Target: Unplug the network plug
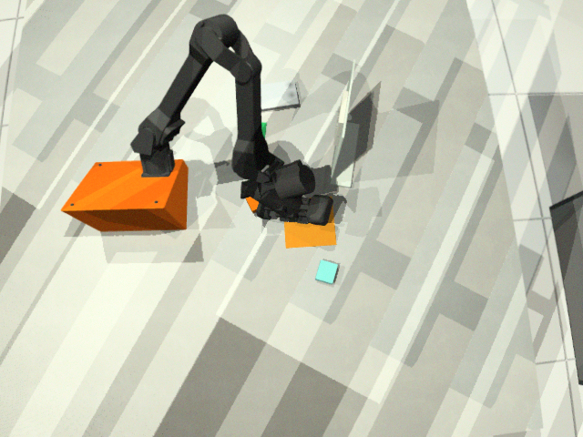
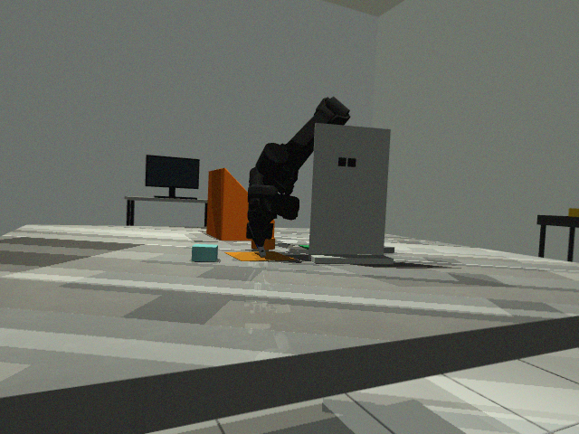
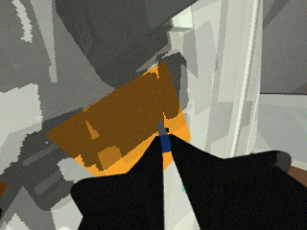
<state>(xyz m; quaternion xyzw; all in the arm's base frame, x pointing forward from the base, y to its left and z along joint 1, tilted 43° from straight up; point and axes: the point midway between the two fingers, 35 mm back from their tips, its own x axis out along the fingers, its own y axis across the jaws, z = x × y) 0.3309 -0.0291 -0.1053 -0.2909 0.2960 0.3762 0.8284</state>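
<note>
Right now my gripper tip is 2 cm above the orange marked square and 1 cm past it. The rest, counted from my gripper tip: cyan cube 12 cm to the right, 3 cm ahead, 1 cm below; then orange cube 13 cm behind, 5 cm to the left, 1 cm below; then network plug right at my gripper tip.
</note>
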